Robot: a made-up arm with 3 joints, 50 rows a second.
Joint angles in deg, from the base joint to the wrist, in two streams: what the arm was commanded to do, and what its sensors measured. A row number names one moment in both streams.
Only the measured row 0 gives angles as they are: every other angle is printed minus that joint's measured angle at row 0.
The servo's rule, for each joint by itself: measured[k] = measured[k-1] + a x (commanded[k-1-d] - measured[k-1]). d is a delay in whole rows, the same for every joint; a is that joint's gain. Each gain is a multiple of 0.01, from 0.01 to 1. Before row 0 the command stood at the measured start. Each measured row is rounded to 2 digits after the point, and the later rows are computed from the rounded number. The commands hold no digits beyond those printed.
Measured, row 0: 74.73 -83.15 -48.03
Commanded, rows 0 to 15: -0.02 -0.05 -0.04; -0.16 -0.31 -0.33; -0.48 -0.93 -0.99; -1.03 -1.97 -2.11; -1.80 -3.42 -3.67; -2.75 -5.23 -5.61; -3.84 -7.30 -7.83; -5.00 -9.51 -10.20; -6.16 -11.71 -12.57; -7.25 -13.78 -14.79; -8.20 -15.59 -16.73; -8.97 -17.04 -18.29; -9.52 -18.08 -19.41; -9.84 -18.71 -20.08; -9.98 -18.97 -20.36; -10.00 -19.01 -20.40
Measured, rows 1 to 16: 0.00 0.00 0.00; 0.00 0.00 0.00; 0.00 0.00 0.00; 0.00 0.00 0.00; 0.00 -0.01 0.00; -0.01 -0.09 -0.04; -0.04 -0.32 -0.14; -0.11 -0.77 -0.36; -0.23 -1.49 -0.72; -0.41 -2.50 -1.26; -0.65 -3.80 -1.98; -0.95 -5.34 -2.88; -1.31 -7.06 -3.95; -1.73 -8.87 -5.14; -2.18 -10.68 -6.41; -2.66 -12.40 -7.72
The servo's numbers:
d 4
a 0.07 0.27 0.11

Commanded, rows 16 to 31: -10.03 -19.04 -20.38; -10.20 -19.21 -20.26; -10.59 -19.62 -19.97; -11.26 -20.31 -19.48; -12.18 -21.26 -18.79; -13.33 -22.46 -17.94; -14.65 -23.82 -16.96; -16.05 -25.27 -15.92; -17.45 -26.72 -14.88; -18.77 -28.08 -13.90; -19.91 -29.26 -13.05; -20.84 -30.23 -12.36; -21.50 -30.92 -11.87; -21.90 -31.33 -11.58; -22.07 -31.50 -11.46; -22.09 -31.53 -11.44
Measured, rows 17 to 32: -3.14 -13.93 -9.01; -3.61 -15.22 -10.23; -4.06 -16.23 -11.34; -4.48 -16.98 -12.34; -4.87 -17.54 -13.22; -5.24 -17.99 -13.99; -5.61 -18.43 -14.65; -6.01 -18.94 -15.18; -6.44 -19.57 -15.58; -6.92 -20.35 -15.84; -7.46 -21.29 -15.96; -8.06 -22.36 -15.96; -8.72 -23.54 -15.84; -9.42 -24.77 -15.63; -10.15 -25.98 -15.35; -10.90 -27.13 -15.02
